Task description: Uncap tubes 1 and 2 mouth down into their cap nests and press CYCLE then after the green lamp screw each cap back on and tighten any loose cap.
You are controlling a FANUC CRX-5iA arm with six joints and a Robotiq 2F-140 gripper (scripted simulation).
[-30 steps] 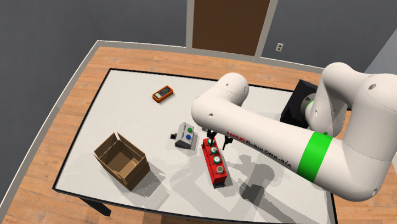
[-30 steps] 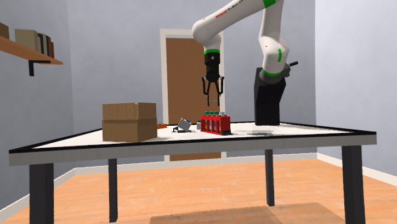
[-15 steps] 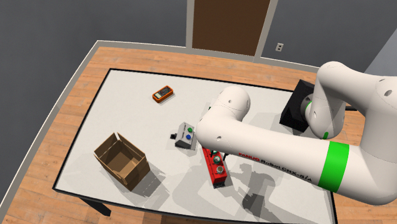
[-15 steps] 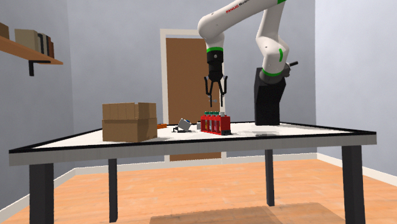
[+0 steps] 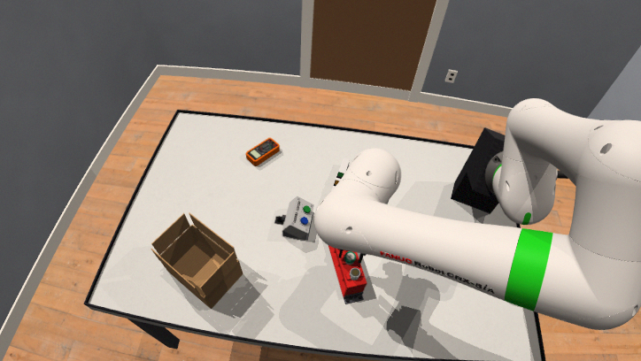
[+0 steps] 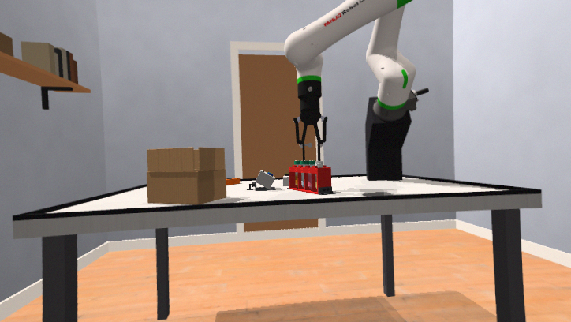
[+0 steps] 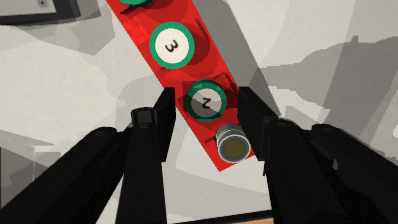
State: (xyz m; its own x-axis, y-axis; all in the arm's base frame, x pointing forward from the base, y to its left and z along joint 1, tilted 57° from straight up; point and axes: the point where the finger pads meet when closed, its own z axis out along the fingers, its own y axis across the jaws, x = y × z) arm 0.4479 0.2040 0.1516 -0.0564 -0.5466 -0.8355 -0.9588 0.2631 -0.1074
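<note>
The cap 2 is 4 cm below my hand. The rest, counted from my hand: blue key: 17 cm ahead, 12 cm to the right, 8 cm below; then cap 3: 5 cm to the right, 4 cm below, 2 cm ahead; then cap 4: 9 cm to the right, 5 cm ahead, 4 cm below.
</note>
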